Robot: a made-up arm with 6 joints.
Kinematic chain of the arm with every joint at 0, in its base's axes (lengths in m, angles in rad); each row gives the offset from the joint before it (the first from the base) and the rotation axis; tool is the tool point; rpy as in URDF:
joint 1: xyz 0 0 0.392 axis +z
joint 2: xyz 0 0 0 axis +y
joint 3: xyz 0.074 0 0.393 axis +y
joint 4: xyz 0.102 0 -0.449 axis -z
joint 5: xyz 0 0 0 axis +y
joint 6: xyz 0.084 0 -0.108 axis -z
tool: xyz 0 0 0 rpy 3.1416 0 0
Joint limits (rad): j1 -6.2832..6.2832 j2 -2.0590..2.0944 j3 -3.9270..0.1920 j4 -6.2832..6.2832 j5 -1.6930..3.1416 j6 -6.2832..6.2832
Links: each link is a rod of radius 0.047 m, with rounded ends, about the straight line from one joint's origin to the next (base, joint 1, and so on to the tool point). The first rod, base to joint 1, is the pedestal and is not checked.
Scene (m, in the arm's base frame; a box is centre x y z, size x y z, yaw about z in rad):
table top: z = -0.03
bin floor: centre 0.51 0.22 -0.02 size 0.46 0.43 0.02 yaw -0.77
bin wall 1: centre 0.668 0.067 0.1 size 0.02 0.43 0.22 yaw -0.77
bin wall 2: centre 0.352 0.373 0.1 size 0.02 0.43 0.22 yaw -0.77
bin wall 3: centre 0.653 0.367 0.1 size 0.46 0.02 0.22 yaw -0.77
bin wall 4: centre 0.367 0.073 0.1 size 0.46 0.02 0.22 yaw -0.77
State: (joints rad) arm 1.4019 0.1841 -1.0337 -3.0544 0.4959 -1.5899
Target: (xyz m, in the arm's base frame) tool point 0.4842 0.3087 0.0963
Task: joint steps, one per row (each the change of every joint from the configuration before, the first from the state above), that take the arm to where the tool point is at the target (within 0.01 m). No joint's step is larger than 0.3 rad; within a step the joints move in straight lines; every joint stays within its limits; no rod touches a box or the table.
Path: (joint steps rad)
1: -0.2239 -0.0169 0.0219 -0.0940 0.1619 0.0063
2: -0.2239 -0.0169 0.0219 -0.0941 0.1618 0.0063
3: -0.2238 -0.0169 0.0219 -0.0940 0.1619 0.0063
4: -0.0548 0.2037 -0.0233 0.0874 -0.1409 -0.0063
5: -0.0548 0.2036 -0.0232 0.0873 -0.1408 -0.0063
6: -0.0548 0.2037 -0.0233 0.0874 -0.1408 -0.0063

